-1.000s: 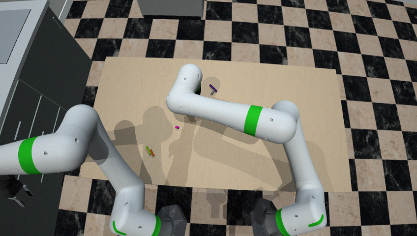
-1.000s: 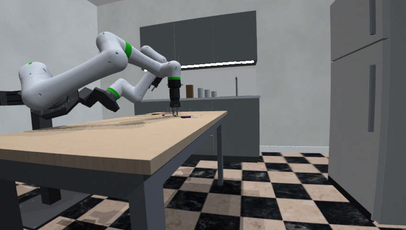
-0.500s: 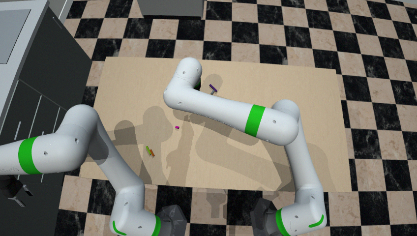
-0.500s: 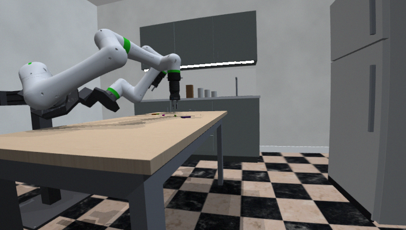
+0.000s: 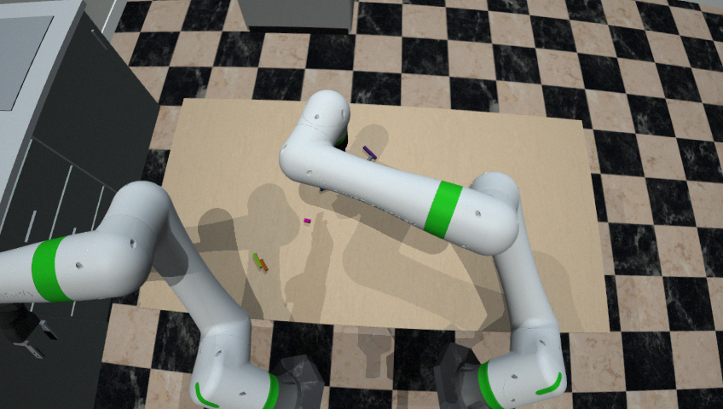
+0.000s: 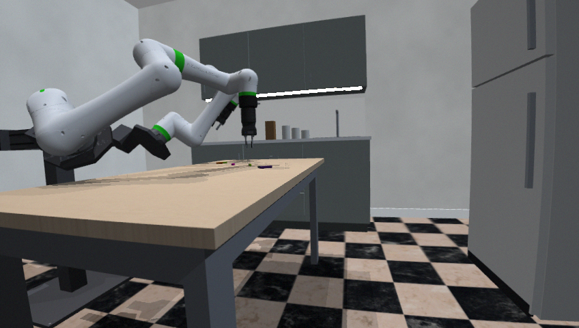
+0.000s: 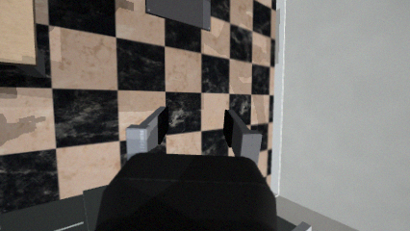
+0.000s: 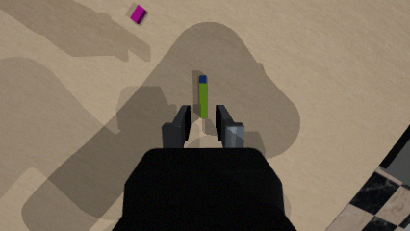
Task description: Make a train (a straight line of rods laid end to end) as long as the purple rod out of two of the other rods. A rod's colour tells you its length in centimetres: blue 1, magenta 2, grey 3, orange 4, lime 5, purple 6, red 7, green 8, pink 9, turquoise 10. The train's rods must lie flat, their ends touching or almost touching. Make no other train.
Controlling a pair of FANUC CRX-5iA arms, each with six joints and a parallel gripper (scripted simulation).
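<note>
The blue rod is 10 mm behind my right hand, 30 mm to the left of it and 110 mm below it. The rest, counted from my right hand: magenta rod 120 mm behind, 80 mm to the left, 110 mm below; purple rod 120 mm ahead, 140 mm to the right, 110 mm below; grey rod 90 mm ahead, 140 mm to the right, 110 mm below.
</note>
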